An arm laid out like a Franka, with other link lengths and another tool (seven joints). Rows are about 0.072 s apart.
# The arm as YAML. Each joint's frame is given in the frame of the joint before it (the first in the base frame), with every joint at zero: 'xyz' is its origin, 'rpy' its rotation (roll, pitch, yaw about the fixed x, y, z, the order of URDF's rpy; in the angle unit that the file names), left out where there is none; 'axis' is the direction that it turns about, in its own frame. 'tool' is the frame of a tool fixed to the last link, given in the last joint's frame.
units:
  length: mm
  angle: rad
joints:
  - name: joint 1
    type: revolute
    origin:
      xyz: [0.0, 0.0, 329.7]
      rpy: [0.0, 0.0, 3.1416]
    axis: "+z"
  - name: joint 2
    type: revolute
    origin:
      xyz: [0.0, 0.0, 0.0]
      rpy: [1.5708, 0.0, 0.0]
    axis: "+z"
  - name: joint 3
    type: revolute
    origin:
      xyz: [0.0, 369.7, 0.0]
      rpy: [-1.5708, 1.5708, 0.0]
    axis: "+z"
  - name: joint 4
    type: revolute
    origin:
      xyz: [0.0, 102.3, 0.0]
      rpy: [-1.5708, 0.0, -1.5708]
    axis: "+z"
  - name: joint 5
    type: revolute
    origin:
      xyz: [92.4, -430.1, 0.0]
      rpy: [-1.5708, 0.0, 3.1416]
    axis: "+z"
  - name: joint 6
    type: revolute
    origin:
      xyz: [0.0, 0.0, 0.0]
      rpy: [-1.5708, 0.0, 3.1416]
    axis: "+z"
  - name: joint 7
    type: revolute
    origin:
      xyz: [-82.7, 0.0, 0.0]
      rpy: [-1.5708, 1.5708, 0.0]
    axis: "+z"
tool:
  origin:
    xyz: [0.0, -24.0, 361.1]
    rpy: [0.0, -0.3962, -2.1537]
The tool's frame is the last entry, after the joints.
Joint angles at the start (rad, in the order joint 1, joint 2, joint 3, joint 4, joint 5, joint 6, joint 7):
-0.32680 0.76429 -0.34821 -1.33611 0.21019 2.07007 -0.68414
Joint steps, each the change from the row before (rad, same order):
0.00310 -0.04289 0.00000 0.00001 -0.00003 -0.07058 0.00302
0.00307 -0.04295 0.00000 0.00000 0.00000 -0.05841 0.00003
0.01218 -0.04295 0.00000 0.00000 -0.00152 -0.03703 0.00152
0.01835 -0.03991 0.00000 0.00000 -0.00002 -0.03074 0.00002
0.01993 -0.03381 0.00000 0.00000 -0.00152 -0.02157 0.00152
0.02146 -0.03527 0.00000 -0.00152 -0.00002 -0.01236 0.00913
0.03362 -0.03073 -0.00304 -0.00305 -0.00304 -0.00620 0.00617
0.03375 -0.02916 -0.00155 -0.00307 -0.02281 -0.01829 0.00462
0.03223 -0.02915 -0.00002 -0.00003 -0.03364 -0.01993 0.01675
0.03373 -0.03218 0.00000 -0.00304 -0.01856 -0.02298 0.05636
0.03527 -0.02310 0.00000 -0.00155 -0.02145 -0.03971 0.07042
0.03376 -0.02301 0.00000 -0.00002 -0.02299 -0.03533 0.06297
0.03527 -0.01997 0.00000 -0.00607 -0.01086 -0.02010 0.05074
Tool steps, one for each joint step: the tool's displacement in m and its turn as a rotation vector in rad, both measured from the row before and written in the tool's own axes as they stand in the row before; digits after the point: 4 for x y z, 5 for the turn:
-0.0114 0.0154 -0.0268 -0.03014 -0.00518 0.01448
-0.0121 0.0132 -0.0269 -0.02097 -0.00886 0.00641
-0.0198 0.0102 -0.0248 -0.00501 -0.01370 -0.00984
-0.0234 0.0115 -0.0209 -0.00512 -0.01491 -0.01805
-0.0225 0.0101 -0.0165 -0.00162 -0.01258 -0.02033
-0.0248 0.0086 -0.0162 0.00800 -0.01738 -0.01721
-0.0282 0.0104 -0.0106 0.00483 -0.01252 -0.02991
-0.0209 0.0129 -0.0114 -0.00471 0.00938 -0.03419
-0.0183 0.0113 -0.0142 0.00382 0.01793 -0.02668
-0.0225 0.0161 -0.0130 0.01343 0.00383 0.01582
-0.0164 0.0226 -0.0082 0.00130 0.01902 0.03425
-0.0140 0.0205 -0.0102 0.00653 0.01876 0.02624
-0.0161 0.0203 -0.0047 0.00326 0.00648 0.01545

